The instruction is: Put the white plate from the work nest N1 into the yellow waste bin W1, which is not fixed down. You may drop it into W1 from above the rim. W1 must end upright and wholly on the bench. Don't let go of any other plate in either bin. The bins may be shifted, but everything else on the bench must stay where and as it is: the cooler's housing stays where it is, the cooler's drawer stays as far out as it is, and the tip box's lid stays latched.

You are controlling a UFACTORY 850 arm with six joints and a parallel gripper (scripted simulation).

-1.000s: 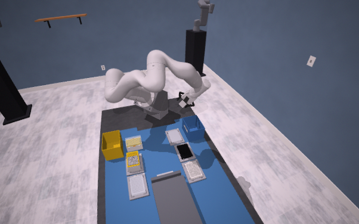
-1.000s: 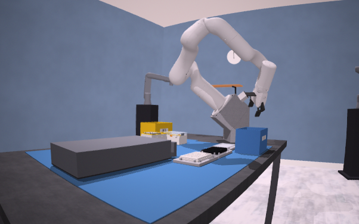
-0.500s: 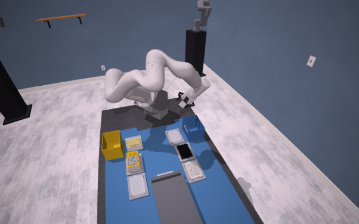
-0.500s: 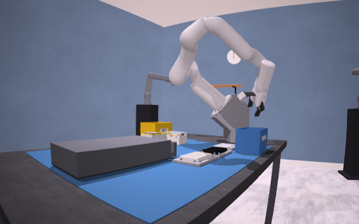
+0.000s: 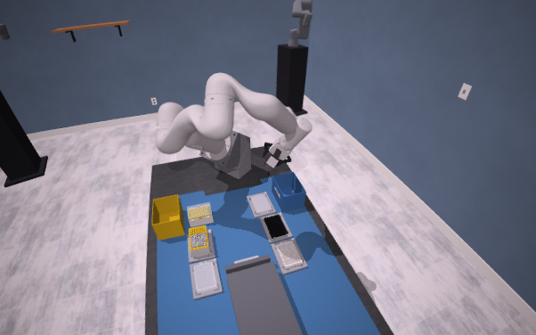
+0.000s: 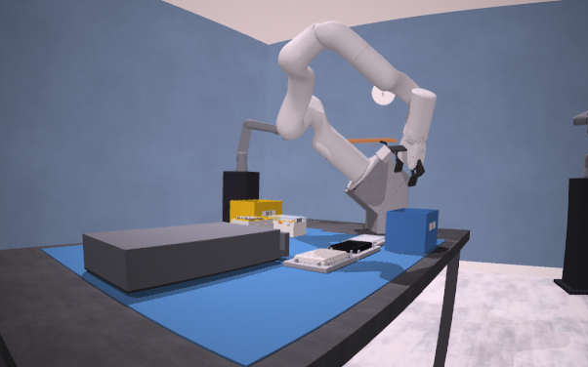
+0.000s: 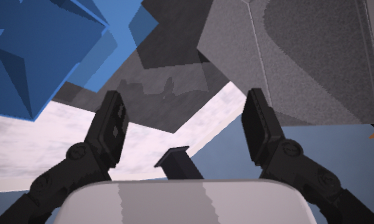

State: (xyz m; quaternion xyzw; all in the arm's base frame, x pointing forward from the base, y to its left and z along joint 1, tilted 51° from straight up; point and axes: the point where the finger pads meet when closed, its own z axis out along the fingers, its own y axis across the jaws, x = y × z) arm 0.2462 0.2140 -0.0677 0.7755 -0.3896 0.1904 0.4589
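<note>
My hand is 42 cm short of the white plate, 21 cm above it and 17 cm to the left of it. Also, from my hand: grey work nest 42 cm ahead, 22 cm below, 17 cm to the right; blue bin 19 cm below, 12 cm ahead, 4 cm to the left; black plate 25 cm ahead, 21 cm below, 13 cm to the right.
</note>
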